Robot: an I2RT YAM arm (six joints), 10 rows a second.
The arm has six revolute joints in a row. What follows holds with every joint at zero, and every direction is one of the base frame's. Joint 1 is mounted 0.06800 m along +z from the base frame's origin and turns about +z. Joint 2 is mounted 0.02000 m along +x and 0.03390 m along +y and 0.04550 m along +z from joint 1 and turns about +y. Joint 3 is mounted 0.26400 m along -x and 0.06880 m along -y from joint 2 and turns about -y. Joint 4 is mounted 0.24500 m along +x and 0.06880 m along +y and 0.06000 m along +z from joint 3 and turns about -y. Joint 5 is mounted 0.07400 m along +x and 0.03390 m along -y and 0.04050 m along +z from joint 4 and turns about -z. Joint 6 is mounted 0.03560 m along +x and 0.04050 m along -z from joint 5 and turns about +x. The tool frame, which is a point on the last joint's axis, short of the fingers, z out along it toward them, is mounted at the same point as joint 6; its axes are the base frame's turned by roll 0.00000, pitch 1.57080 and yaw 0.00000 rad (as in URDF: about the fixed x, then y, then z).
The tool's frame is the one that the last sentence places.
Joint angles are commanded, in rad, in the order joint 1, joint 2, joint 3, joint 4, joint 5, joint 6. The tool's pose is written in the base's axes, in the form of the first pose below.
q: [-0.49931 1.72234 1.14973 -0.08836 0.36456 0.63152]
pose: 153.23, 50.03, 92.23, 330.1, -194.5, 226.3
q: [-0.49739 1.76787 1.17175 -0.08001 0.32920 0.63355]
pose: 153.23, 48.45, 93.87, 339.1, -197.2, 217.1
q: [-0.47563 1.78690 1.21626 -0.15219 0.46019 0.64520]
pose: 159.96, 50.88, 94.10, 343.6, -194.7, 219.5
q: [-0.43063 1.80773 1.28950 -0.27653 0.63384 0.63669]
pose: 172.41, 54.54, 99.66, 351.4, -184.7, 227.6
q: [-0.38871 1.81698 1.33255 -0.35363 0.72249 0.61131]
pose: -178.09, 56.09, 107.22, 358.0, -172.0, 233.7
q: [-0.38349 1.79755 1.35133 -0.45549 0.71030 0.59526]
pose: -172.75, 53.17, 112.86, 352.0, -167.0, 239.9
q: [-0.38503 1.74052 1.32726 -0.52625 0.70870 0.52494]
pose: -165.47, 50.72, 121.00, 336.7, -161.5, 248.7
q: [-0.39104 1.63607 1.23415 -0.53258 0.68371 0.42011]
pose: -160.44, 48.57, 129.05, 311.8, -152.9, 254.6
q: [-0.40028 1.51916 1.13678 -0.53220 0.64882 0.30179]
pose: -156.40, 46.46, 136.96, 285.0, -143.9, 260.3
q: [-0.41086 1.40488 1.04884 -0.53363 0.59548 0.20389]
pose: -155.05, 44.82, 142.79, 259.8, -135.0, 264.3
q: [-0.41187 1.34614 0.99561 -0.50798 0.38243 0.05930]
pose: -160.90, 42.00, 152.16, 253.0, -125.0, 262.1
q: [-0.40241 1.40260 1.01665 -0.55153 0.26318 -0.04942]
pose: -162.95, 35.50, 160.30, 262.8, -121.9, 249.8
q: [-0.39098 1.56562 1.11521 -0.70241 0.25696 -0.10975]
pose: -162.70, 22.21, 164.17, 282.5, -126.2, 225.8
